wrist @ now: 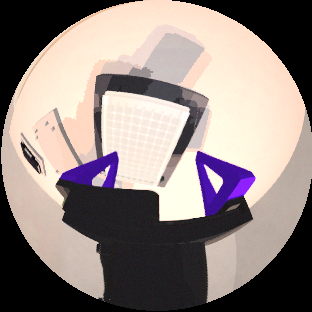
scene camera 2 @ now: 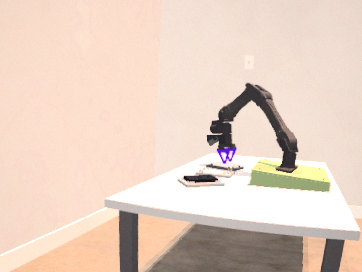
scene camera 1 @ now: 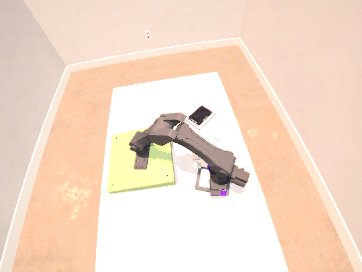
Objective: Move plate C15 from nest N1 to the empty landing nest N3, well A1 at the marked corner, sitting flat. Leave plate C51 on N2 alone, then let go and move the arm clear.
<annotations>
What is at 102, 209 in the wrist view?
My gripper.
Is my gripper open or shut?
Open.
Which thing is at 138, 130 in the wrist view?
A white gridded plate.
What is my gripper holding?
Nothing.
</annotations>
